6 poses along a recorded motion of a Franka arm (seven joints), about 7.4 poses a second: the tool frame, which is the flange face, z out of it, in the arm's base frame.
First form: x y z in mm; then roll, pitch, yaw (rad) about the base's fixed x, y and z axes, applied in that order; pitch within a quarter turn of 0, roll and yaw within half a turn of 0.
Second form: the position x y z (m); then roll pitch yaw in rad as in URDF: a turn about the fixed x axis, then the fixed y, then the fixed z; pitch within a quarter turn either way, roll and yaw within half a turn. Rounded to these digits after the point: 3 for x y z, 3 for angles.
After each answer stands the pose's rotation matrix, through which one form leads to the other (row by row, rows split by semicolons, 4 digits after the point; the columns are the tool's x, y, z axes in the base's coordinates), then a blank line. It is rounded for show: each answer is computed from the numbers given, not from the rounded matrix.
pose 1, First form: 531, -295, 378, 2.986, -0.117, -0.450
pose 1, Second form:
0.531, -0.295, 0.378, 2.986, -0.117, -0.450
0.8943 -0.4460 0.0364; -0.4320 -0.8817 -0.1897; 0.1167 0.1539 -0.9812

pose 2, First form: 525, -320, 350, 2.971, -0.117, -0.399
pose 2, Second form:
0.525, -0.320, 0.350, 2.971, -0.117, -0.399
0.9152 -0.4011 0.0400; -0.3858 -0.9004 -0.2011; 0.1167 0.1686 -0.9787

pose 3, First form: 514, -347, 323, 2.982, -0.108, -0.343
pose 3, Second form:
0.514, -0.347, 0.323, 2.982, -0.108, -0.343
0.9363 -0.3482 0.0468; -0.3344 -0.9240 -0.1854; 0.1078 0.1580 -0.9815

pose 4, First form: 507, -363, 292, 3.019, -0.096, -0.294
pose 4, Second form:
0.507, -0.363, 0.292, 3.019, -0.096, -0.294
0.9527 -0.2988 0.0556; -0.2884 -0.9465 -0.1446; 0.0959 0.1217 -0.9879

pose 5, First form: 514, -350, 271, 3.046, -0.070, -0.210
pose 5, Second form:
0.514, -0.350, 0.271, 3.046, -0.070, -0.210
0.9756 -0.2140 0.0482; -0.2079 -0.9722 -0.1079; 0.0699 0.0952 -0.9930

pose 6, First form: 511, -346, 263, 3.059, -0.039, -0.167
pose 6, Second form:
0.511, -0.346, 0.263, 3.059, -0.039, -0.167
0.9853 -0.1688 0.0246; -0.1661 -0.9822 -0.0878; 0.0390 0.0824 -0.9958

